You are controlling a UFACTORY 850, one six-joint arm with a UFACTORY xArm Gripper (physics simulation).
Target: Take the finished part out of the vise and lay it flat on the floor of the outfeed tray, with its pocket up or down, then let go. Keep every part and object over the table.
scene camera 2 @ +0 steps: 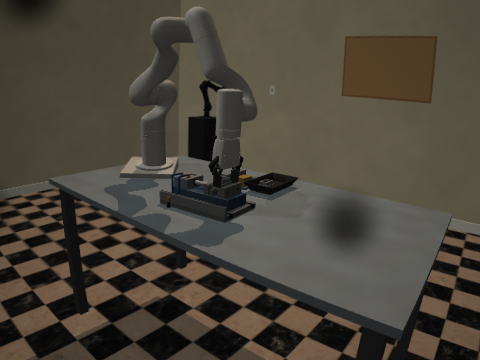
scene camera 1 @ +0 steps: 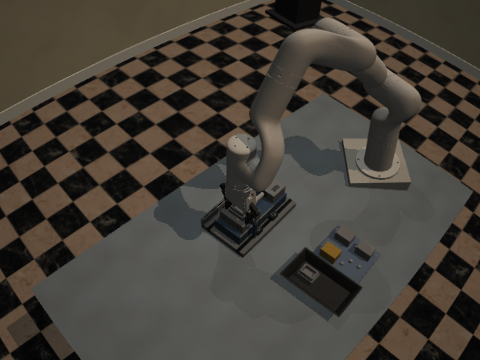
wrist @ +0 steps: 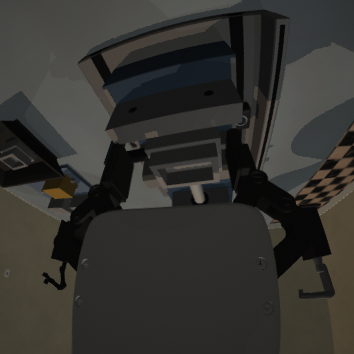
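The vise (scene camera 1: pixel 231 231) (scene camera 2: pixel 235 200) (wrist: pixel 170 77) has a blue body and grey jaws and stands in a low grey frame. The finished part (wrist: pixel 185 159) is a grey block with a rectangular pocket facing up, seated between the jaws; the gripper largely hides it in the scene views. My gripper (scene camera 1: pixel 240 214) (scene camera 2: pixel 226 180) (wrist: pixel 174 146) is open and points down over the vise, one black finger on each side of the part, with nothing gripped. The dark outfeed tray (scene camera 1: pixel 331 293) (scene camera 2: pixel 283 186) (wrist: pixel 39 146) holds another grey pocketed part (scene camera 1: pixel 309 271) (scene camera 2: pixel 266 183) (wrist: pixel 14 159) at one end.
A blue plate (scene camera 1: pixel 368 265) with a yellow block (scene camera 1: pixel 330 252) (scene camera 2: pixel 245 180) (wrist: pixel 59 187), two grey blocks and several small pegs adjoins the tray. The vise screw (wrist: pixel 198 193) runs from the near jaw toward the arm's base. The vise's grey frame (scene camera 1: pixel 270 234) (scene camera 2: pixel 195 204) surrounds it.
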